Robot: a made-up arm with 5 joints.
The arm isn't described. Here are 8 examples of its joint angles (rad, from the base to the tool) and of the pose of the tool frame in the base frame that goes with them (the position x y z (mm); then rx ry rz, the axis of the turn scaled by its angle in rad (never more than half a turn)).
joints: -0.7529 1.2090 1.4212 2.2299 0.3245
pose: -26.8 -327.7 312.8 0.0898 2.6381 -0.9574
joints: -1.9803 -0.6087 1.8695 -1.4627 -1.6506
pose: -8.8 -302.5 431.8 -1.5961 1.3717 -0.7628
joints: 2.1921 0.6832 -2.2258 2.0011 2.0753
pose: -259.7 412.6 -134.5 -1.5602 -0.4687 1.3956
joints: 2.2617 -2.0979 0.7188 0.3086 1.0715
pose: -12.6 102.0 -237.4 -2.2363 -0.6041 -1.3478
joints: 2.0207 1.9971 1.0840 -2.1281 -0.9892
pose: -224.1 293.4 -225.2 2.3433 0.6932 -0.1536
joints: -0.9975 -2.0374 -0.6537 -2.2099 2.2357
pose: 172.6 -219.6 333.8 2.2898 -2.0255 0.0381
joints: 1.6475 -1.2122 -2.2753 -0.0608 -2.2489
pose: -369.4 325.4 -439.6 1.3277 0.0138 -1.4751
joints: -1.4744 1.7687 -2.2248 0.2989 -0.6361
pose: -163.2 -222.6 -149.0 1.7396 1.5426 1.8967
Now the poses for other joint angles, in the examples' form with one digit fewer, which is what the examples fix.
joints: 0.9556 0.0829 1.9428 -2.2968 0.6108
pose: -175 356 306 -1.016 0.601 -2.164
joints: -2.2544 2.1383 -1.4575 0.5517 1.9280
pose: -28 -342 -172 -0.317 1.608 -0.427
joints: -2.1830 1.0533 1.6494 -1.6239 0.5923
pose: -75 -334 -55 0.733 0.389 0.658
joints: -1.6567 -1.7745 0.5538 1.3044 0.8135
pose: -87 -321 432 0.275 0.375 -0.208
